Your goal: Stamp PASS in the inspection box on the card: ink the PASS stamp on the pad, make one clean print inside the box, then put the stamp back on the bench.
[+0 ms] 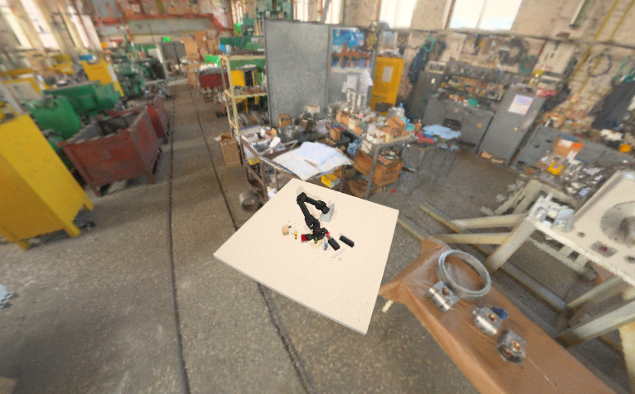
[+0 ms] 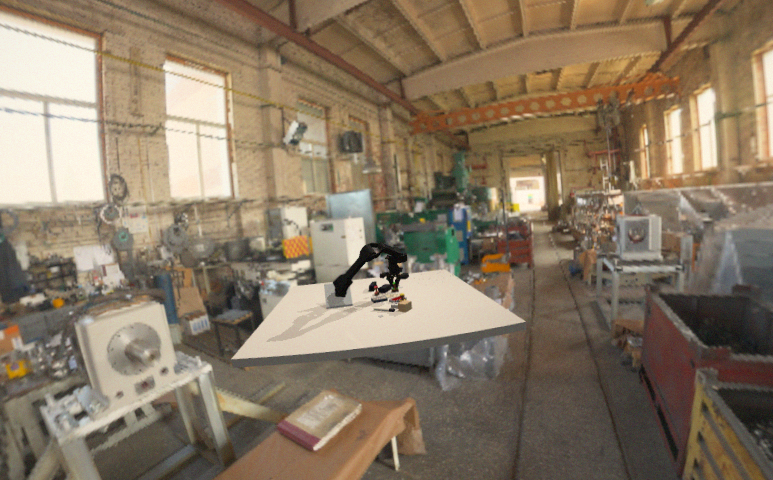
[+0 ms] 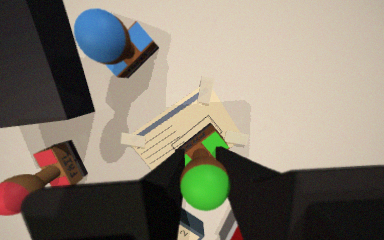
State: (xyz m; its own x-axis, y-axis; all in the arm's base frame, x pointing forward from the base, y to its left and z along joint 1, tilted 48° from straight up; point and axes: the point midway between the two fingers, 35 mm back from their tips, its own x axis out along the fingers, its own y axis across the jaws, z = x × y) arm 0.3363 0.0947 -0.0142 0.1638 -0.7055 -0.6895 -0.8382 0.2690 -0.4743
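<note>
Now: gripper tip 5 cm above the cream card and 1 cm past it. Also, from my gripper tip: blue stamp-pad tin 11 cm behind, 8 cm to the right, 3 cm below; then green-knobbed stamp right at my gripper tip; then red ink pad 12 cm to the right, 4 cm below.
</note>
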